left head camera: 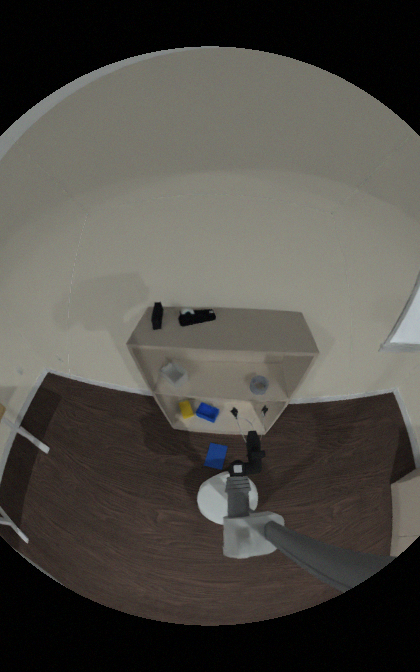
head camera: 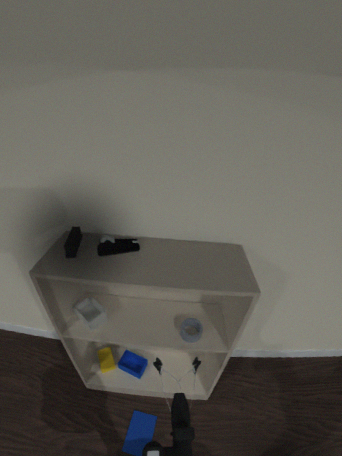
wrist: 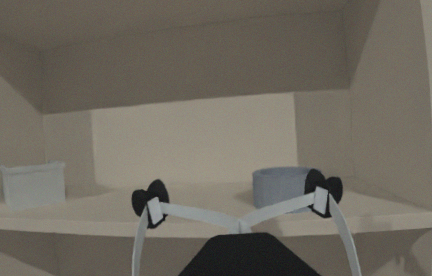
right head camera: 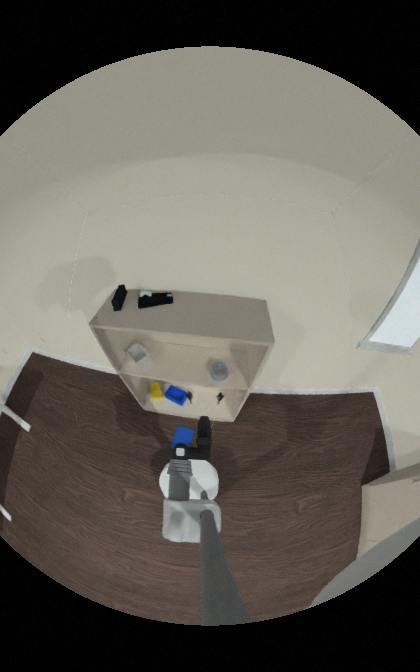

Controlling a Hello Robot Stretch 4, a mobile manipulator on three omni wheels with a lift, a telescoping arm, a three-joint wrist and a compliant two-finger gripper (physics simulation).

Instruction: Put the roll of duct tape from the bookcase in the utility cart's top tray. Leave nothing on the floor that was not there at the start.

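Places are measured from the robot's base along level axes (x ahead, y left, z up), in centimetres.
Where they show: gripper, between the fingertips: (head camera: 176, 357) (wrist: 235, 190).
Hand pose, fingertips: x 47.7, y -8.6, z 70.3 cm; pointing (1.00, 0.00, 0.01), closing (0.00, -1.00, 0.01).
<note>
Each offset is from my fingertips to the top centre of the thing. "*": to the spot under its first point.
The grey-blue roll of duct tape {dx +14.0, dy -7.7, dz -0.7 cm} (head camera: 191, 339) (left head camera: 259, 391) (right head camera: 219, 377) (wrist: 277, 189) lies flat on the right part of the bookcase's middle shelf. The bookcase (head camera: 185, 265) (left head camera: 250, 330) (right head camera: 215, 315) (wrist: 100, 227) stands against the wall. My gripper (head camera: 177, 364) (left head camera: 250, 411) (right head camera: 205, 397) (wrist: 235, 190) is open, its fingers wide apart with nothing between them. It is in front of the bookcase, and the tape is beyond it. In the wrist view the right fingertip overlaps the tape's right part, hiding some of it. I cannot make out the utility cart in these views.
A pale open bin {* dx +22.3, dy +40.4, dz -4.3 cm} (head camera: 91, 314) (wrist: 35, 187) stands on the shelf's left. A yellow item {dx +26.1, dy +41.7, dz -58.6 cm} (head camera: 106, 360) and a blue bin {dx +23.0, dy +23.3, dz -55.6 cm} (head camera: 132, 364) are on the bottom shelf. Black objects {dx +27.3, dy +24.3, dz +39.9 cm} (head camera: 118, 247) {dx +28.0, dy +42.6, dz +38.3 cm} (head camera: 73, 242) are on top. A blue flat item {dx -12.0, dy +16.6, dz -72.3 cm} (head camera: 140, 432) lies on the floor before the bookcase.
</note>
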